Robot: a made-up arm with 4 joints. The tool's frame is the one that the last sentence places.
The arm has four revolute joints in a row. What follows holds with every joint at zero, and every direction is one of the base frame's.
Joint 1 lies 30 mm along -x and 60 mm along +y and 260 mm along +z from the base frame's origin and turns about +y.
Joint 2 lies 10 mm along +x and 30 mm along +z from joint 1 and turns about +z.
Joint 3 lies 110 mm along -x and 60 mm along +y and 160 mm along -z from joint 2 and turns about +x.
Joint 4 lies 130 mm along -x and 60 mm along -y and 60 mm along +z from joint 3 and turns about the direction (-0.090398, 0.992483, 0.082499).
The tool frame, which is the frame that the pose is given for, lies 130 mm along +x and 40 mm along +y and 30 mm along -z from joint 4; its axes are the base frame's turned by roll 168.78, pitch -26.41 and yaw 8.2 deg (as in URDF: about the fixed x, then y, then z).
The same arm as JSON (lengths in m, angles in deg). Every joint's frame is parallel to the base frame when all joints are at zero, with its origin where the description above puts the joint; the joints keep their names.
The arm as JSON. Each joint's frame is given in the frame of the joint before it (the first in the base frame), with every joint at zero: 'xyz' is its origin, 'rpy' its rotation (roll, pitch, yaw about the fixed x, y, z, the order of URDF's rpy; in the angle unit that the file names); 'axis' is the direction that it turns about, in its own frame. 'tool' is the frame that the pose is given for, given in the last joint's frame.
{
  "units": {
    "length": "m",
    "angle": "deg"
  },
  "joints": [
    {
      "name": "joint 1",
      "type": "revolute",
      "origin": {
        "xyz": [
          -0.03,
          0.06,
          0.26
        ],
        "rpy": [
          0.0,
          0.0,
          0.0
        ]
      },
      "axis": [
        0.0,
        1.0,
        0.0
      ]
    },
    {
      "name": "joint 2",
      "type": "revolute",
      "origin": {
        "xyz": [
          0.01,
          0.0,
          0.03
        ],
        "rpy": [
          0.0,
          0.0,
          0.0
        ]
      },
      "axis": [
        0.0,
        0.0,
        1.0
      ]
    },
    {
      "name": "joint 3",
      "type": "revolute",
      "origin": {
        "xyz": [
          -0.11,
          0.06,
          -0.16
        ],
        "rpy": [
          0.0,
          0.0,
          0.0
        ]
      },
      "axis": [
        1.0,
        0.0,
        0.0
      ]
    },
    {
      "name": "joint 4",
      "type": "revolute",
      "origin": {
        "xyz": [
          -0.13,
          -0.06,
          0.06
        ],
        "rpy": [
          0.0,
          0.0,
          0.0
        ]
      },
      "axis": [
        -0.090398,
        0.992483,
        0.082499
      ]
    }
  ],
  "tool": {
    "origin": {
      "xyz": [
        0.13,
        0.04,
        -0.03
      ],
      "rpy": [
        168.78,
        -26.41,
        8.2
      ]
    }
  }
}

